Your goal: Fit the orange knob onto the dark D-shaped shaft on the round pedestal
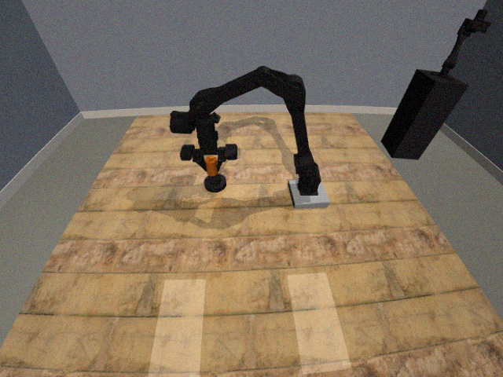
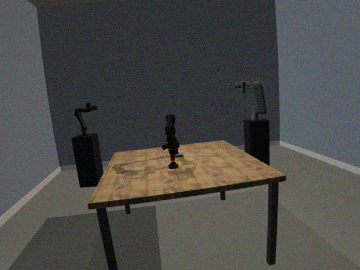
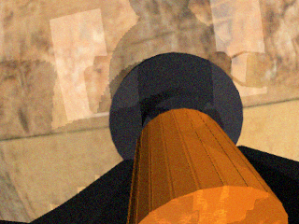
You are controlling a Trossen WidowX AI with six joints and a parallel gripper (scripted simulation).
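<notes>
Now: the pedestal 40 mm below my gripper tip. From my gripper tip the other things lie so: orange knob 20 mm above.
</notes>
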